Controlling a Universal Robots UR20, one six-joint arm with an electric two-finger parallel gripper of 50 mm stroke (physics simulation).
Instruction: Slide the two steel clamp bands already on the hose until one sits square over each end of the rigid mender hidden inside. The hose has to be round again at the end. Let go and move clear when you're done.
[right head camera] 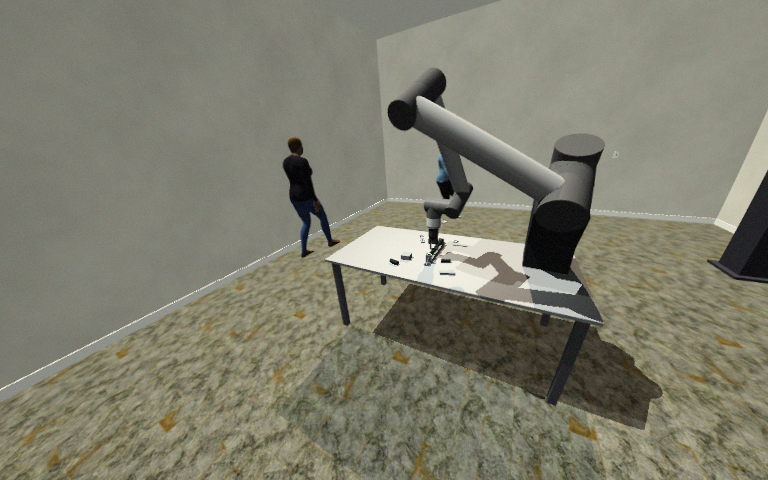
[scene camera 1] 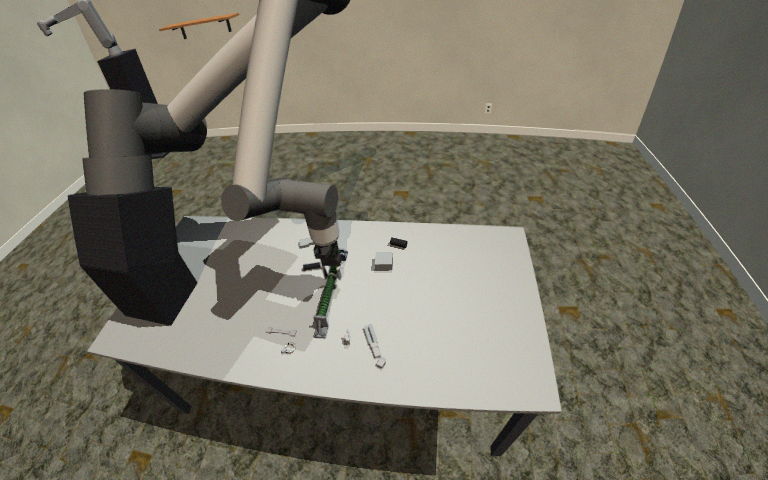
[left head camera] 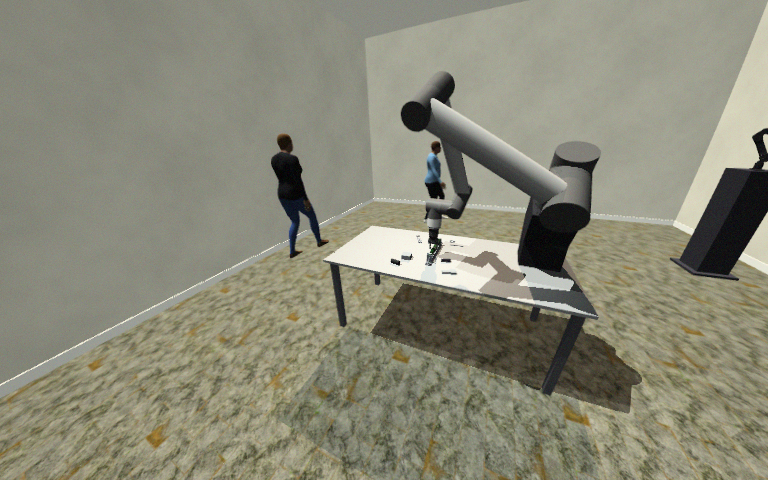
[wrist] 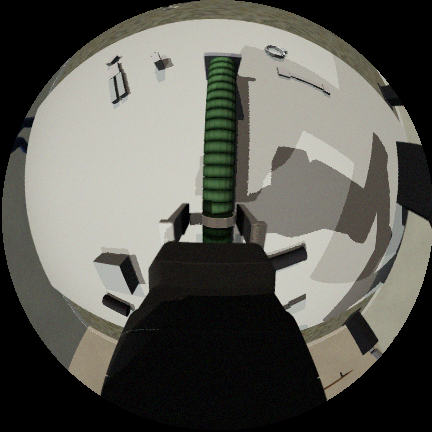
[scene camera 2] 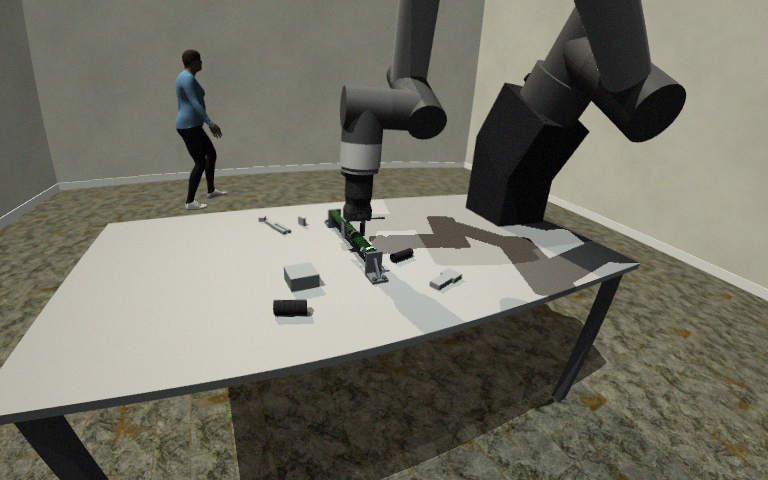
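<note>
The green ribbed hose (scene camera 1: 325, 298) (scene camera 2: 361, 242) (wrist: 219, 145) runs between two grey end brackets (scene camera 1: 320, 324) (scene camera 2: 373, 263) and looks round where it shows. A steel clamp band (wrist: 218, 221) circles it, looking square across it in the wrist view, its screw housing at the left. My gripper (scene camera 2: 353, 228) (wrist: 212, 213) is open and straddles hose and band, with a narrow gap on each side. A pale band (scene camera 2: 369, 249) shows near the closer bracket in scene camera 2. The mender is hidden inside the hose, and the gripper body covers the hose below it in the wrist view.
A grey block (scene camera 1: 383, 260) (scene camera 2: 301, 278) and black cylinders (scene camera 2: 289, 307) (scene camera 2: 401, 255) lie on either side of the hose. A loose ring clamp (scene camera 1: 288, 348) (wrist: 275, 51), a thin tool (scene camera 1: 281, 331) and a longer tool (scene camera 1: 371, 340) lie near the far bracket. A person (scene camera 2: 192, 107) stands beyond the table.
</note>
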